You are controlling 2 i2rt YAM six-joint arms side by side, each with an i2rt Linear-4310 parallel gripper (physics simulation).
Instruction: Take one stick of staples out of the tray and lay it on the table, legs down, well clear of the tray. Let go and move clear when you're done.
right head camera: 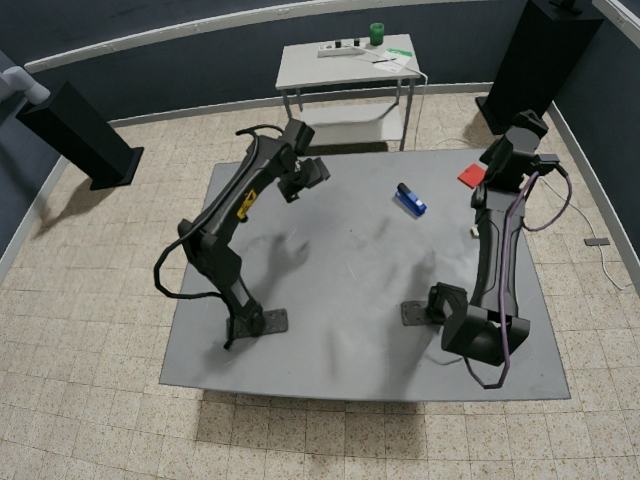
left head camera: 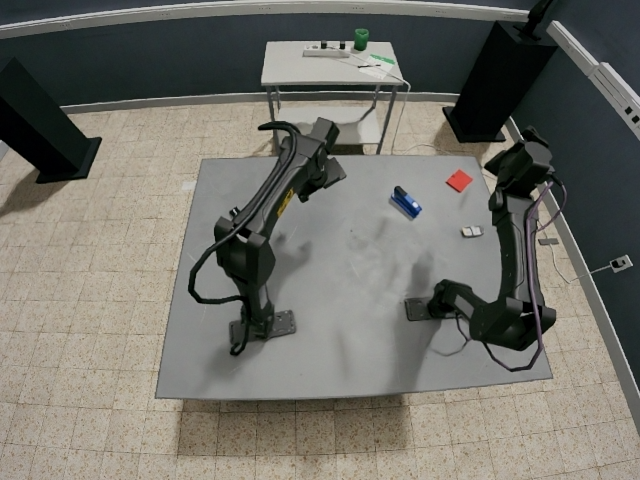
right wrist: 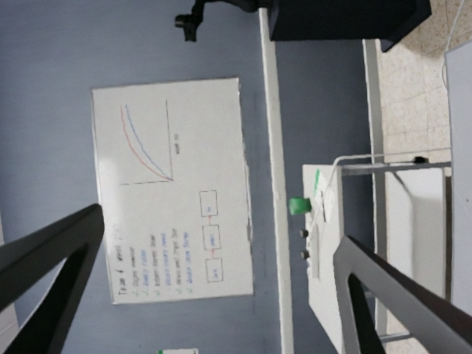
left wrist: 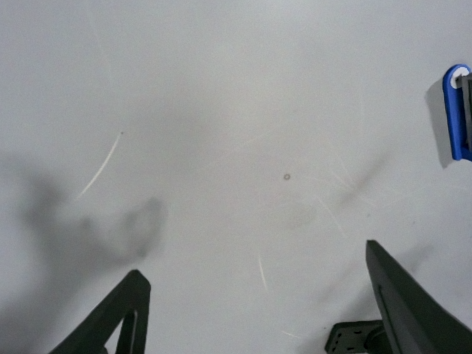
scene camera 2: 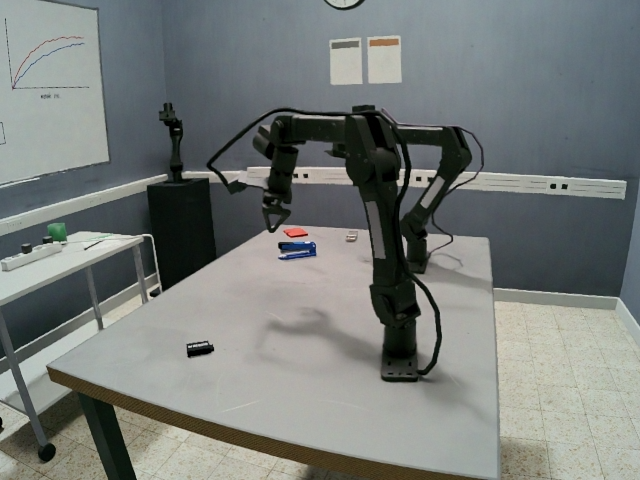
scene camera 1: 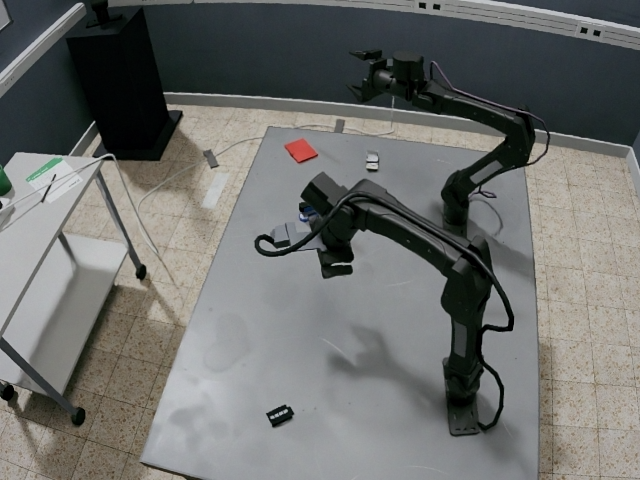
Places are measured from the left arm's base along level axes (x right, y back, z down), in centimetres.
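Pixels of known places: left gripper, fingertip midpoint: (right head camera: 311,187) (left head camera: 321,187) (left wrist: 246,263) (scene camera 2: 271,222) (scene camera 1: 321,257); right gripper, fingertip midpoint: (right head camera: 517,127) (left head camera: 516,140) (right wrist: 224,232) (scene camera 1: 348,68); left arm's base, link origin: (right head camera: 256,324) (left head camera: 262,327) (scene camera 2: 399,353) (scene camera 1: 460,395); right arm's base, link origin: (right head camera: 435,312) (left head camera: 436,307) (left wrist: 377,333) (scene camera 2: 416,262) (scene camera 1: 454,220).
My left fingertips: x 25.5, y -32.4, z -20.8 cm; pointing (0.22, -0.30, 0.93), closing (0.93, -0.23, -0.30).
Ahead of a thing's pixels: the offset from my left fingertips to its top centre. "spot": to the spot under its first point. Level surfaces: height alone.
A small black tray (scene camera 1: 282,421) (scene camera 2: 200,352) sits on the grey table {dz +20.7 cm} (scene camera 1: 248,361) (scene camera 2: 289,392), near the lower left in scene camera 1 and at the near left in scene camera 2. Several short pale sticks of staples {dx -29.6, dy -9.4, dz +19.2 cm} (scene camera 1: 279,413) (scene camera 2: 197,345) lie side by side in it. The tray does not show in the head views. My left gripper (left wrist: 246,263) (scene camera 1: 337,266) (scene camera 2: 273,226) is open and empty, pointing down high above the table and away from the tray. My right gripper (right wrist: 224,232) (scene camera 1: 351,70) is open and empty, raised far from the tray and facing the whiteboard wall.
A blue stapler {dx +33.2, dy -1.2, dz +15.1 cm} (left head camera: 406,202) (right head camera: 410,199) (scene camera 2: 297,254) (left wrist: 454,120) stands on the table. A red square {spot: dx +60.2, dy -7.6, dz +19.9 cm} (left head camera: 459,180) (scene camera 1: 301,150) (scene camera 2: 295,232) and a small pale block {dx +54.6, dy +15.4, dz +19.5 cm} (left head camera: 471,231) (scene camera 1: 372,160) (scene camera 2: 351,236) lie beyond it in scene camera 2. A white trolley stands beside the table.
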